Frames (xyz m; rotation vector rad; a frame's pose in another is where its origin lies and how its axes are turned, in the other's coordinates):
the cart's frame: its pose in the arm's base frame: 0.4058 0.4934 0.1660 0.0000 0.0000 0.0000
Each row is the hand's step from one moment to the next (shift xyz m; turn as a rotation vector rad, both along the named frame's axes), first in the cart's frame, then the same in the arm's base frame.
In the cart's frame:
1: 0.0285 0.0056 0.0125 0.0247 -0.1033 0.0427
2: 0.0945 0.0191 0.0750 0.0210 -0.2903 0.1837
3: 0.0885 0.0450 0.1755 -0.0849 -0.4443 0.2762
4: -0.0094 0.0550 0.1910 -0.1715 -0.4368 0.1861
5: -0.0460 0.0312 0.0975 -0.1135 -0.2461 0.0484
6: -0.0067 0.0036 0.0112 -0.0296 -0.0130 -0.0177
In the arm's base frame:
1: 0.0285 0.0056 0.0125 0.0247 -0.1033 0.0427
2: 0.0945 0.0191 0.0750 0.0210 -0.2903 0.1837
3: 0.0885 0.0450 0.1755 -0.0849 -0.4443 0.2762
4: -0.0094 0.0550 0.1910 -0.1715 -0.4368 0.1861
5: -0.0460 0.0312 0.0975 -0.1135 -0.2461 0.0484
6: -0.0067 0.0036 0.0112 -0.0296 -0.0130 -0.0177

